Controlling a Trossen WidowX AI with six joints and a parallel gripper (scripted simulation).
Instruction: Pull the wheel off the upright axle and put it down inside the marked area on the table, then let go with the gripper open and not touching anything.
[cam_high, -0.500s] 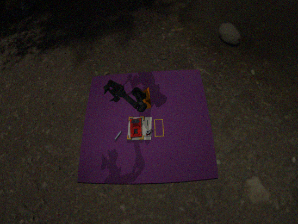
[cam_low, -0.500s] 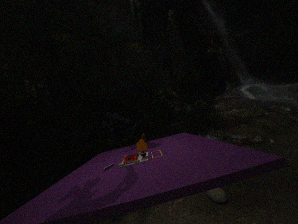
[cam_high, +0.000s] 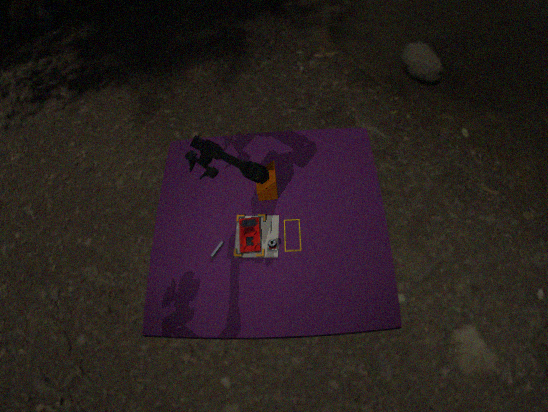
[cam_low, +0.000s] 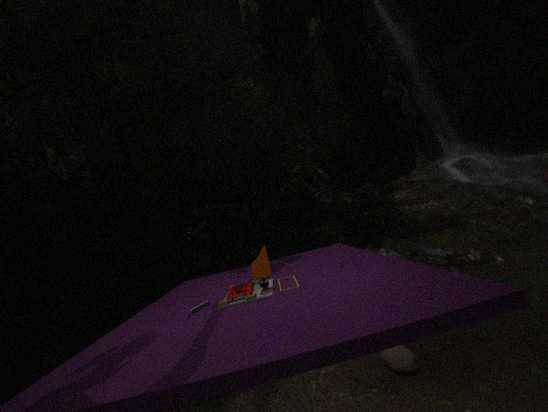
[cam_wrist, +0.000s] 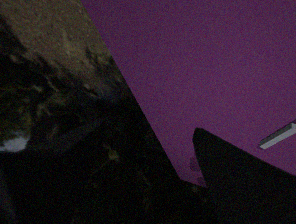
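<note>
My gripper tip is 350 mm to the right of the grey wheel, 330 mm short of it and 220 mm above it. From my gripper tip the other things lie so: upright axle (350 mm to the left, 330 mm ahead, 230 mm below); then pale bar (310 mm ahead, 250 mm below, 60 mm to the left).
</note>
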